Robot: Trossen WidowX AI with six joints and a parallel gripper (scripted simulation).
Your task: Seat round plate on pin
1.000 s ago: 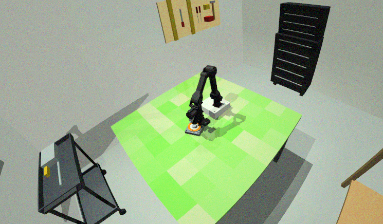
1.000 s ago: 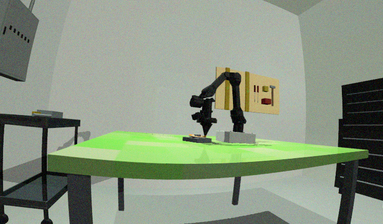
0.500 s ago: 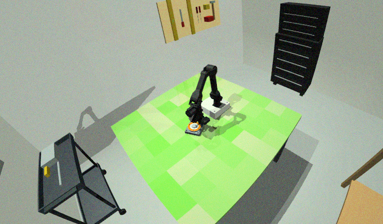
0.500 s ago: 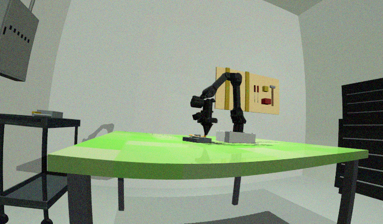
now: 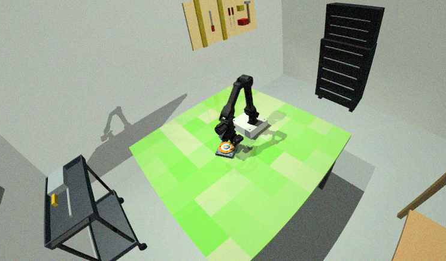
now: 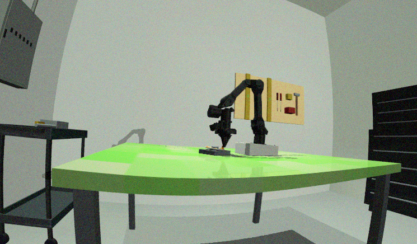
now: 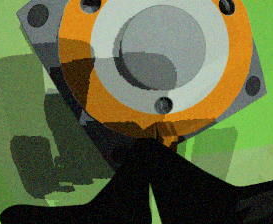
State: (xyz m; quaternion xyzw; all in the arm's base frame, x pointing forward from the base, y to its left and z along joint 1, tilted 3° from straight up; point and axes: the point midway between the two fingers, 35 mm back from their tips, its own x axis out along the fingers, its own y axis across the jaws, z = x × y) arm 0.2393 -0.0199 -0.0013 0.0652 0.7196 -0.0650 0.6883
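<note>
Now: gripper tip 5 cm short of the square grey base, 2 cm to the left of it and 2 cm above it.
</note>
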